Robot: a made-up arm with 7 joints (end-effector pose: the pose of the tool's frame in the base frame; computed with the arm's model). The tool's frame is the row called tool. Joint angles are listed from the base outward.
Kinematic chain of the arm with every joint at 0, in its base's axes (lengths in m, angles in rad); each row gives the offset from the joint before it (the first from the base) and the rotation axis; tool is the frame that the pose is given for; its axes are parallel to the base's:
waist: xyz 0 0 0.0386 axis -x
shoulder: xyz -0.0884 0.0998 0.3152 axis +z
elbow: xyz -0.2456 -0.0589 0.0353 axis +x
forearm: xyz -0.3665 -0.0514 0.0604 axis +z
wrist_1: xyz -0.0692 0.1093 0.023 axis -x
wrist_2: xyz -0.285 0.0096 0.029 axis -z
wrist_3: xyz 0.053 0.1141 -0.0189 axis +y
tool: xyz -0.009 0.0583 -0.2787
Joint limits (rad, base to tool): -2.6..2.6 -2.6..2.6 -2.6..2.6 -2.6..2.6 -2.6..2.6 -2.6..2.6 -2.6..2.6
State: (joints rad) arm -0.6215 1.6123 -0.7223 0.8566 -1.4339 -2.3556 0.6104
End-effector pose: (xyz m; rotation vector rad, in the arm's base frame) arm 0.2244 -1.0030 -0.2467 -0.0345 0.4369 -1.8040
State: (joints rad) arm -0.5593 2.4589 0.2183 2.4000 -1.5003 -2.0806 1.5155
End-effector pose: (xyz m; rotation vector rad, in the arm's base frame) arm 0.4528 0.0936 0.1975 -0.1085 0.0628 0.2358
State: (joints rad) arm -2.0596 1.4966 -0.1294 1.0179 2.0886 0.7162 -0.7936
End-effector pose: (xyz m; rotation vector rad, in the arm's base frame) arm 0.0225 -0.2556 -0.6771 0.0107 2.1890 1.6640
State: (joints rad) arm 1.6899 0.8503 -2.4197 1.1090 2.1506 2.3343 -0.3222
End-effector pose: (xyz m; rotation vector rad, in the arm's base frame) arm -0.9328 0.2938 0.1767 -0.4967 -0.4641 -2.9499
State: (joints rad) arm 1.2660 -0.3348 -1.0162 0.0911 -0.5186 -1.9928 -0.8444
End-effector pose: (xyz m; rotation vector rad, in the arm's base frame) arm -1.2508 0.3209 -0.4740 -0.4593 0.8539 1.3180
